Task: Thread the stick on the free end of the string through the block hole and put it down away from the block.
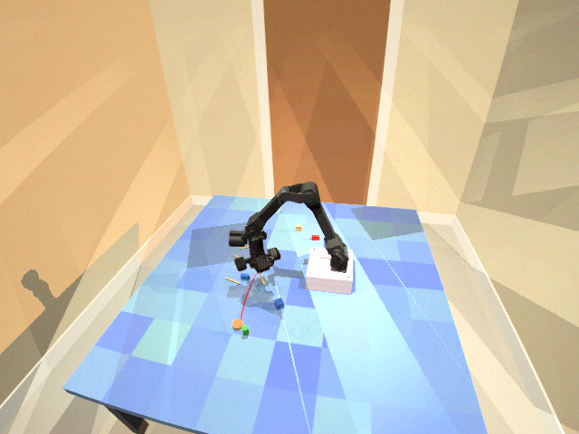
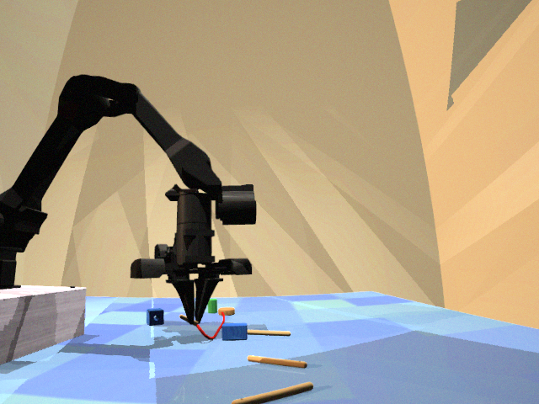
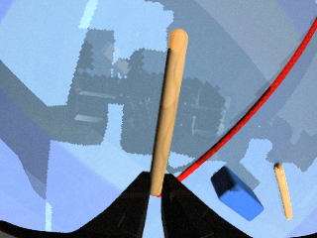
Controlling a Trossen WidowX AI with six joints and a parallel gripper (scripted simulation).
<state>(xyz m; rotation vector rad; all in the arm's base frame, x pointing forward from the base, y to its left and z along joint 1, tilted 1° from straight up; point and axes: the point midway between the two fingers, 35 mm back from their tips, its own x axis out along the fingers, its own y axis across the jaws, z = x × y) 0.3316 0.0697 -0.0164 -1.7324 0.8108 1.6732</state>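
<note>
The blue brick is 60 mm ahead of my gripper tip, 20 mm to the left of it and 20 mm below it. Round my gripper tip: green cylinder 270 mm to the left, 50 mm behind, 10 mm below; then round button 250 mm to the left, 20 mm below, 10 mm behind; then thin wooden stick 10 mm to the left, 10 mm behind.
</note>
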